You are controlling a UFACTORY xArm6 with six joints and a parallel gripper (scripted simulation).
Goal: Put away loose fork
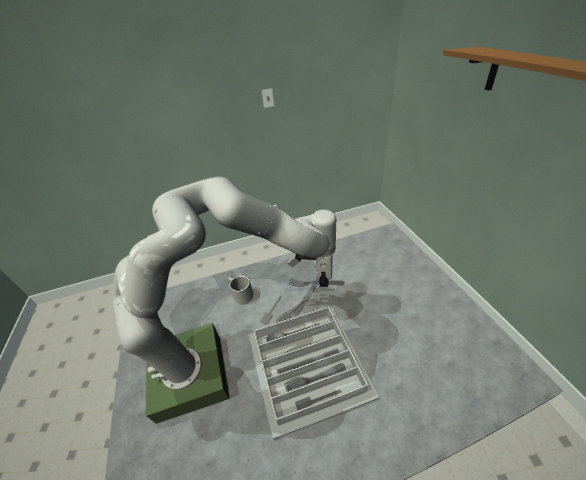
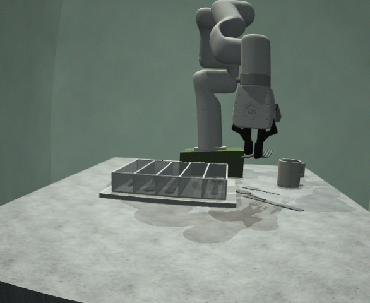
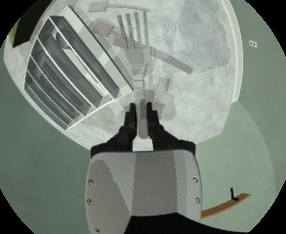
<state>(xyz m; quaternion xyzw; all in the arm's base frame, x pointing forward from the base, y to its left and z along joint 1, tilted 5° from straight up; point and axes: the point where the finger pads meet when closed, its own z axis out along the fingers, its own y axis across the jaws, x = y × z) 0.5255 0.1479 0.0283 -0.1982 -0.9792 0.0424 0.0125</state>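
Now: the cutlery tray 210 mm to the right of my hand, 140 mm behind it and 90 mm below it.
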